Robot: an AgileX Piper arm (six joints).
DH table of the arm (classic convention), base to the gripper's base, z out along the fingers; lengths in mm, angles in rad. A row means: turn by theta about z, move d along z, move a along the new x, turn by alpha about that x. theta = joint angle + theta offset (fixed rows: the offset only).
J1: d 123; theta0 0; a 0; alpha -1.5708
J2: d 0; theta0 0.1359; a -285; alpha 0
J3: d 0; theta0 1.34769; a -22; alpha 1.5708
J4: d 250.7; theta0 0; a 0; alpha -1.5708
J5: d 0; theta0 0; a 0; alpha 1.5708
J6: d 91; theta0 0; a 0; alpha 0
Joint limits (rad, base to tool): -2.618..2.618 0..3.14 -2.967..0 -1.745..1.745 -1.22..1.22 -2.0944..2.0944
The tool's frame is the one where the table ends.
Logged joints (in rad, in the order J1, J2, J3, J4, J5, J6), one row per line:
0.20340, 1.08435, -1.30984, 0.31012, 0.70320, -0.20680
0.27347, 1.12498, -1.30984, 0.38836, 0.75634, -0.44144
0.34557, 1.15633, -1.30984, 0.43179, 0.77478, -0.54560
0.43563, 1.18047, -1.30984, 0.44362, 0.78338, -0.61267
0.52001, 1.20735, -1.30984, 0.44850, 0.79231, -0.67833
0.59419, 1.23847, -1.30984, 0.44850, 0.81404, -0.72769
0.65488, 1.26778, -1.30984, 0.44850, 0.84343, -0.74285
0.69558, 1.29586, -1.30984, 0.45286, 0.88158, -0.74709
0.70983, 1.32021, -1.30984, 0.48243, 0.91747, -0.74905
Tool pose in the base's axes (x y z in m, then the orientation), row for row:
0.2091, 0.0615, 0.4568, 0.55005, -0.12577, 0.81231, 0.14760
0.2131, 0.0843, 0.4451, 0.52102, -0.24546, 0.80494, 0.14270
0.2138, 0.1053, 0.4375, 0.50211, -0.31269, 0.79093, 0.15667
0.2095, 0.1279, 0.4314, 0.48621, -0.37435, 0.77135, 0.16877
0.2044, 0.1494, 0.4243, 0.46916, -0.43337, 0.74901, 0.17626
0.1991, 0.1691, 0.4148, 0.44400, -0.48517, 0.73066, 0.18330
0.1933, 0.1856, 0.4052, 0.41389, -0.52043, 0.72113, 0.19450
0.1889, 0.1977, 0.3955, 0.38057, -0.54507, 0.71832, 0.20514
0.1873, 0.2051, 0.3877, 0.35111, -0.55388, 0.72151, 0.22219
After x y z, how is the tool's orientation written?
As a quaternion, w x y z.
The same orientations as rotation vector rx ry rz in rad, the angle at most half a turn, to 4 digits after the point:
-0.2977, 1.9227, 0.3494
-0.5882, 1.9290, 0.3420
-0.7555, 1.9110, 0.3785
-0.9108, 1.8767, 0.4106
-1.0624, 1.8362, 0.4321
-1.2029, 1.8115, 0.4544
-1.3081, 1.8126, 0.4889
-1.3915, 1.8338, 0.5237
-1.4339, 1.8679, 0.5752

